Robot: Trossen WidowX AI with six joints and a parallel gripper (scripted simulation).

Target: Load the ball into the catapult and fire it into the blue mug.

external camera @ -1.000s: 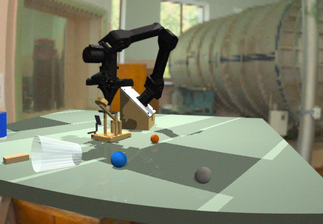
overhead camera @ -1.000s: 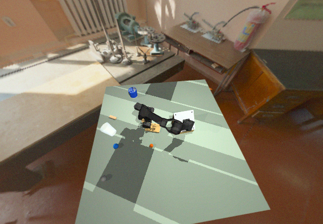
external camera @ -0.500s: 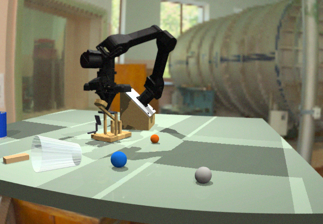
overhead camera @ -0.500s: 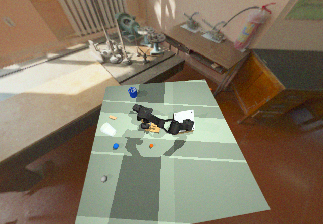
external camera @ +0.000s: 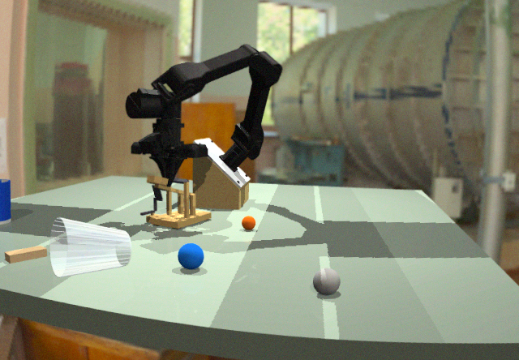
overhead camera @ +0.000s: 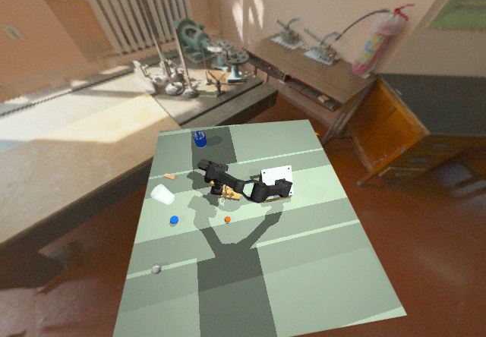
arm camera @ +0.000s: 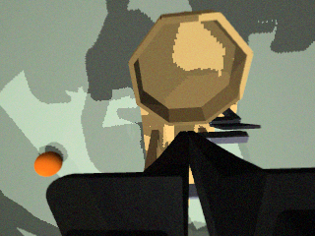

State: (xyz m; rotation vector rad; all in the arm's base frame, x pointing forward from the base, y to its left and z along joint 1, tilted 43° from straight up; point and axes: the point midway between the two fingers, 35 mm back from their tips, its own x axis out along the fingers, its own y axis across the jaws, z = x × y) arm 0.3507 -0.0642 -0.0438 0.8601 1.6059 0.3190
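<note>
The wooden catapult is 30 mm below my gripper tip, 20 mm behind it and 10 mm to the right of it. Also, from my gripper tip: blue ball (300 mm ahead, 130 mm to the left, 70 mm below); small wooden block (340 mm ahead, 170 mm to the right, 80 mm below); orange ball (190 mm to the left, 80 mm below, 10 mm behind).
</note>
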